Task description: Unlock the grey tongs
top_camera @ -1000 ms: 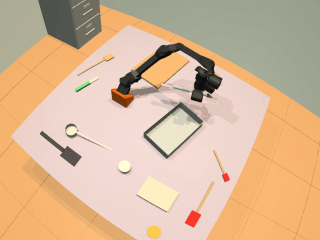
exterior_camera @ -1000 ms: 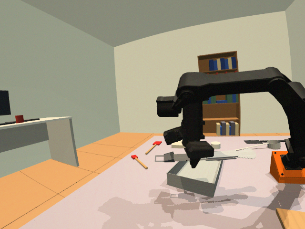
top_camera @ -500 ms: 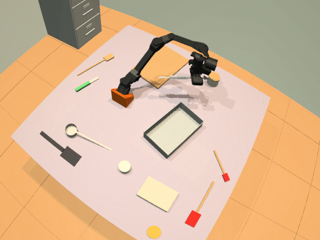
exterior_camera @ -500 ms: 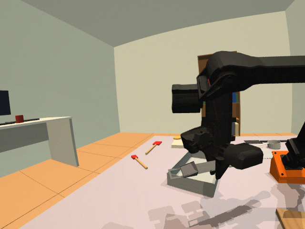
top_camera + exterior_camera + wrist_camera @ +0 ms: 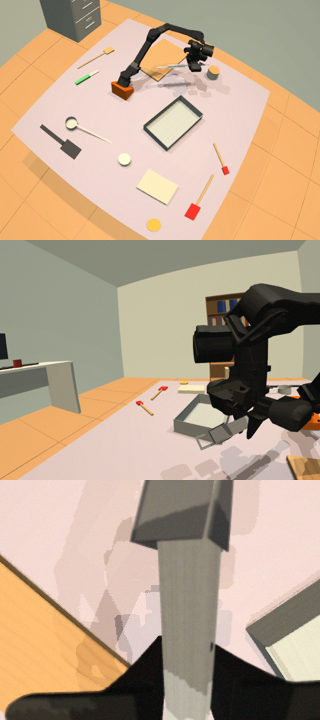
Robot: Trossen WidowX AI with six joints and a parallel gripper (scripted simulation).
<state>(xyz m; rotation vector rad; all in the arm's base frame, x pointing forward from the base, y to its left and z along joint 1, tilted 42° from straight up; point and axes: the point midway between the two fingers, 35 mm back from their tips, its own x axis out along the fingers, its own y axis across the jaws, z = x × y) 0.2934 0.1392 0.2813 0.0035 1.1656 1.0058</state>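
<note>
Now: the wooden board 240 mm behind my gripper tip, 140 mm below it and 90 mm to the left of it. The rest, counted from my gripper tip: tongs arm 50 mm behind, 40 mm to the right, 30 mm above; then green-handled tool 560 mm behind, 320 mm to the right, 140 mm below; then roasting tin 310 mm to the right, 120 mm below, 80 mm ahead.
</note>
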